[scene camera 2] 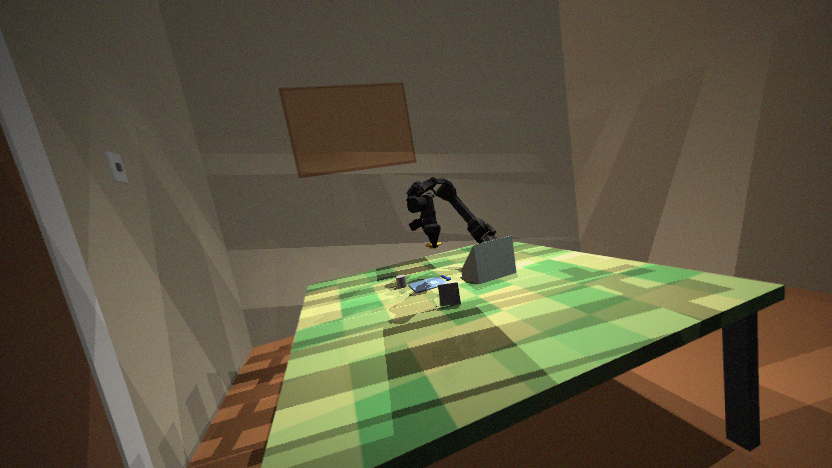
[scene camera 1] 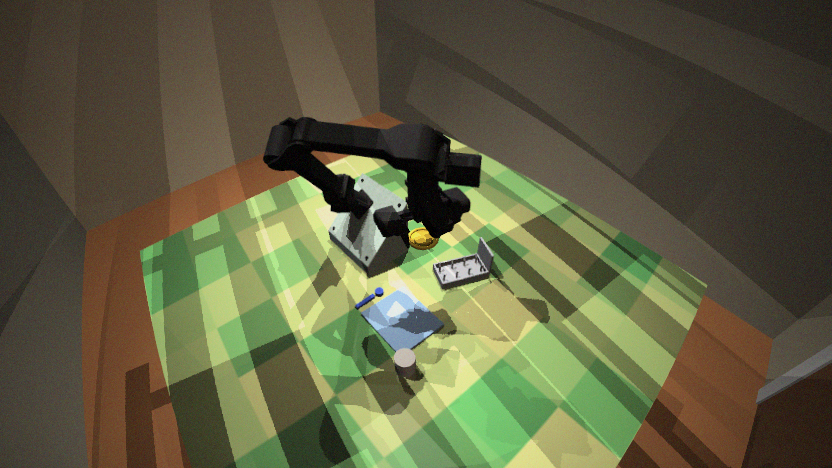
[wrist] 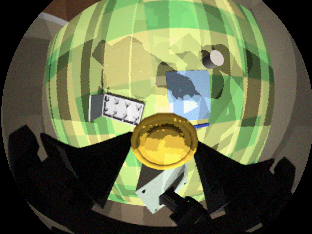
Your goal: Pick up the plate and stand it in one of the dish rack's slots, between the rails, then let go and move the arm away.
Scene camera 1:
my gripper: 422, 241
grey dish rack: 453, 272
light blue mat: 400, 318
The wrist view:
my gripper: 164, 140
yellow plate: 165, 141, held by my gripper
grey dish rack: 122, 109
